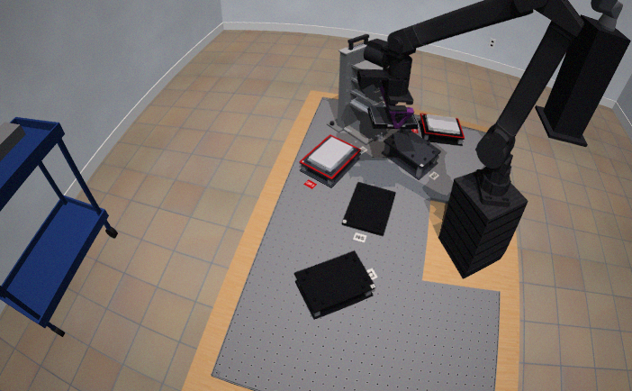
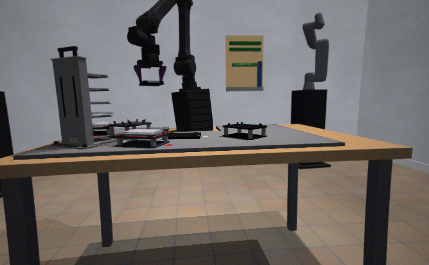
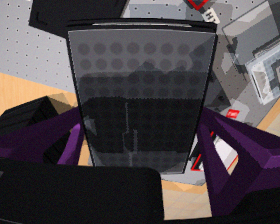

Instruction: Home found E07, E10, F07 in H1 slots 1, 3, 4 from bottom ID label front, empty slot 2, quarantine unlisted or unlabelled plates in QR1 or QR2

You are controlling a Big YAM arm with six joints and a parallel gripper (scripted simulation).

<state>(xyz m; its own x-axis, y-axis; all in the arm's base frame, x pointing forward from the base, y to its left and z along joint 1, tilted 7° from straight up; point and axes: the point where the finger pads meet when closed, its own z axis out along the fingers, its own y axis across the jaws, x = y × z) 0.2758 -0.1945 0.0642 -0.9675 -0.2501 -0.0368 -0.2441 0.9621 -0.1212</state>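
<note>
Now: the N6 deck label 50 mm ahead of my hand, 230 mm to the left of it and 250 mm below it. Round my hand: dark plate (right at my hand); regrip nest (90 mm behind, 110 mm to the right, 190 mm below); red-rimmed quarantine nest (170 mm ahead, 30 mm to the right, 210 mm below).
</note>
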